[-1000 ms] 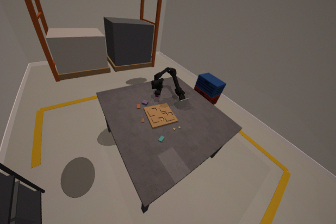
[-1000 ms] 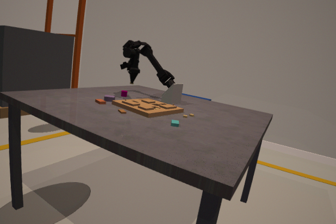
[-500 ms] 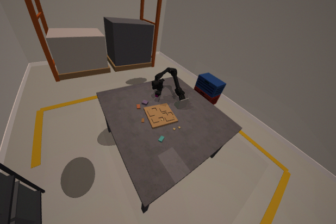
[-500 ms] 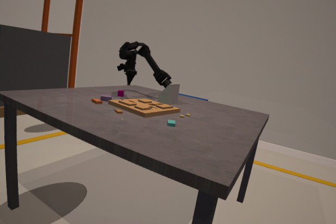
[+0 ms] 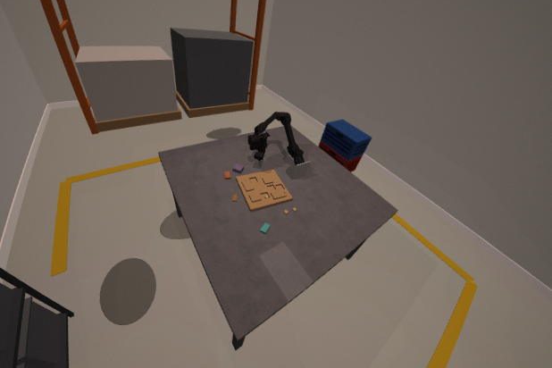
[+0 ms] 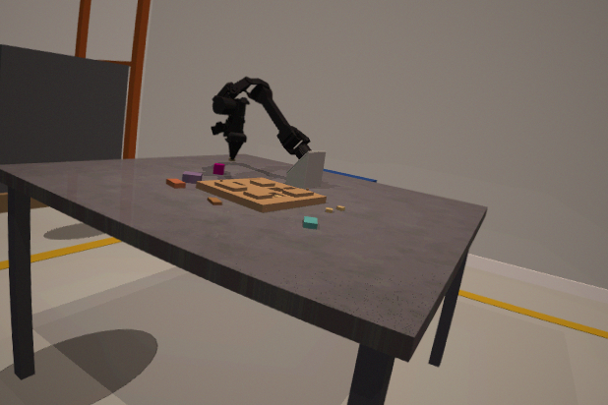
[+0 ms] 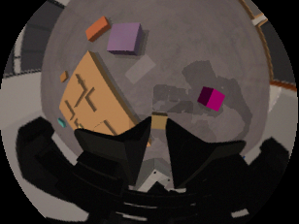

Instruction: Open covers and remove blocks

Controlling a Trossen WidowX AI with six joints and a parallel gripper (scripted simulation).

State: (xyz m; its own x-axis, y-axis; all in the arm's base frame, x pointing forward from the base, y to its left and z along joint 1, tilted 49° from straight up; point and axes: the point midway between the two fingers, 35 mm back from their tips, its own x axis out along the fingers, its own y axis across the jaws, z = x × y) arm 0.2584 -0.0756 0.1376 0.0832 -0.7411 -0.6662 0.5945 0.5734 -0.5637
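The tan puzzle board is 8 cm ahead of my gripper tip, 23 cm to the left of it and 6 cm below it. The rest, counted from my gripper tip: purple block 16 cm ahead, 2 cm to the right, 6 cm below; then magenta block 4 cm behind, 11 cm to the right, 6 cm below; then orange block 25 cm ahead, 2 cm to the left, 7 cm below.
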